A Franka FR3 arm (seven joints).
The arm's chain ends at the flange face. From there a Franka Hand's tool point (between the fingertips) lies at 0.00 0.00 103.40 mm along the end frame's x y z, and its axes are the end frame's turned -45 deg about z.
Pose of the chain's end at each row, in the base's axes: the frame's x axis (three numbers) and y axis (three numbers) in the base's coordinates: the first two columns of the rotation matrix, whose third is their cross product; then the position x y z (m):
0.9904, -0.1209, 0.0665, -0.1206, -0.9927, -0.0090, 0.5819, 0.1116, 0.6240
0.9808, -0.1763, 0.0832, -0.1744, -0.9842, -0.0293, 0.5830, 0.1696, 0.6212
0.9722, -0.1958, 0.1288, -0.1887, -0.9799, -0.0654, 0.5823, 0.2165, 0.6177
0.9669, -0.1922, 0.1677, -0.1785, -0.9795, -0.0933, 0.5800, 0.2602, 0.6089
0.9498, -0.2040, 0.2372, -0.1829, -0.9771, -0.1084, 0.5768, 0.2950, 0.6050
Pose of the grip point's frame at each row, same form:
0.7856, 0.6165, 0.0534, 0.6150, -0.7874, 0.0407, 0.5888, 0.1117, 0.5208
0.8168, 0.5713, 0.0795, 0.5702, -0.8206, 0.0381, 0.5920, 0.1711, 0.5182
0.8209, 0.5544, 0.1373, 0.5540, -0.8313, 0.0448, 0.5967, 0.2206, 0.5154
0.8099, 0.5567, 0.1846, 0.5575, -0.8285, 0.0526, 0.5988, 0.2664, 0.5074
0.8009, 0.5467, 0.2444, 0.5423, -0.8352, 0.0911, 0.6031, 0.3012, 0.5052

